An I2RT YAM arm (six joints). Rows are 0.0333 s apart.
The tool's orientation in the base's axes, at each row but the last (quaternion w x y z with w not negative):
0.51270, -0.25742, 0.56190, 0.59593
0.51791, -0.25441, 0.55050, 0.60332
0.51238, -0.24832, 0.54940, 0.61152
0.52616, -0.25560, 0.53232, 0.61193
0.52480, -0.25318, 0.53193, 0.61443
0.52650, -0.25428, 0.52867, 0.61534
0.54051, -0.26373, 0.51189, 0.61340
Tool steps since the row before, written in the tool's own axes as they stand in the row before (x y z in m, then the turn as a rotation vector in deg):
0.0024, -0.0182, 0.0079, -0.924, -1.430, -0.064
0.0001, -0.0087, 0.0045, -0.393, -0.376, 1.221
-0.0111, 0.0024, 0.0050, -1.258, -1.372, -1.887
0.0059, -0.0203, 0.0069, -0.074, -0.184, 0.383
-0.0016, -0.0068, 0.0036, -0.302, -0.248, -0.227
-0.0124, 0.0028, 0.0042, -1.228, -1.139, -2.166
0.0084, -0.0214, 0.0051, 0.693, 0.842, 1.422
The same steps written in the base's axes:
0.0177, 0.0053, -0.0076, 1.586, -0.582, 0.221
0.0090, 0.0030, -0.0024, 0.793, 0.944, 0.517
0.0030, 0.0010, 0.0120, 1.187, -2.370, 0.002
0.0184, 0.0061, -0.0108, 0.287, 0.303, 0.110
0.0076, 0.0019, -0.0001, 0.268, -0.351, 0.097
0.0024, -0.0005, 0.0132, 0.905, -2.584, -0.043
0.0188, 0.0056, -0.0130, -0.651, 1.662, 0.160

